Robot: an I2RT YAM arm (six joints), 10 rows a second.
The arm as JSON. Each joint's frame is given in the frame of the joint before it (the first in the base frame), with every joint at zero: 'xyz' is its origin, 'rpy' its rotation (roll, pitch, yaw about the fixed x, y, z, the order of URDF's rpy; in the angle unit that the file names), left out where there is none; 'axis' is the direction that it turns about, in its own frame. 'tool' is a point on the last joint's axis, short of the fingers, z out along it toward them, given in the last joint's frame.
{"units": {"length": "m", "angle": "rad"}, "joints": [
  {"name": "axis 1", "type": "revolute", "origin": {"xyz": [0.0, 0.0, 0.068]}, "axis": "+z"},
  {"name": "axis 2", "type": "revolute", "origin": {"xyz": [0.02, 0.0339, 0.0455]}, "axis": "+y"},
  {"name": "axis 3", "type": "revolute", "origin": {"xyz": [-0.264, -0.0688, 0.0]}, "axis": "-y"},
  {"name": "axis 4", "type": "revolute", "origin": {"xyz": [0.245, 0.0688, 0.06]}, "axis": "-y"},
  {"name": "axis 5", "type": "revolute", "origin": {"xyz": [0.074, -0.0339, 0.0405]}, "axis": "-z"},
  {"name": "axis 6", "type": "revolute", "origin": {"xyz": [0.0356, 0.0, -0.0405]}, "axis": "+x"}
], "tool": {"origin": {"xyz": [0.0, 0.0, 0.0], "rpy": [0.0, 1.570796, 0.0]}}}
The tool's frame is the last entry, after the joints.
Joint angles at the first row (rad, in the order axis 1, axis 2, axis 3, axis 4, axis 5, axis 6):
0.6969 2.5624 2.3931 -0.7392 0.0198 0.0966
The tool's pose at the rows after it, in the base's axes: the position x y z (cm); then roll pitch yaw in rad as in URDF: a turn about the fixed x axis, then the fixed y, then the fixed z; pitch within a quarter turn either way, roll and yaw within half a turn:
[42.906 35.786 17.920 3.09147 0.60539 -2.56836]
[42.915 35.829 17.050 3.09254 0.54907 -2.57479]
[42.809 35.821 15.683 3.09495 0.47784 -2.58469]
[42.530 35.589 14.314 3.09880 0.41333 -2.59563]
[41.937 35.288 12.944 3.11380 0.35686 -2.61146]
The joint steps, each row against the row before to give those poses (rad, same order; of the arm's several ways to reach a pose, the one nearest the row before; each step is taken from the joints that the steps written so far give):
-0.0005 0.0253 0.0213 -0.0514 0.0003 0.0047
0.0005 0.0437 0.0620 -0.0745 -0.0011 0.0096
0.0010 0.0492 0.0558 -0.0777 -0.0006 0.0143
0.0001 0.0198 -0.0038 -0.0410 0.0001 0.0139
0.0036 -0.0096 -0.0635 -0.0046 0.0137 0.0216

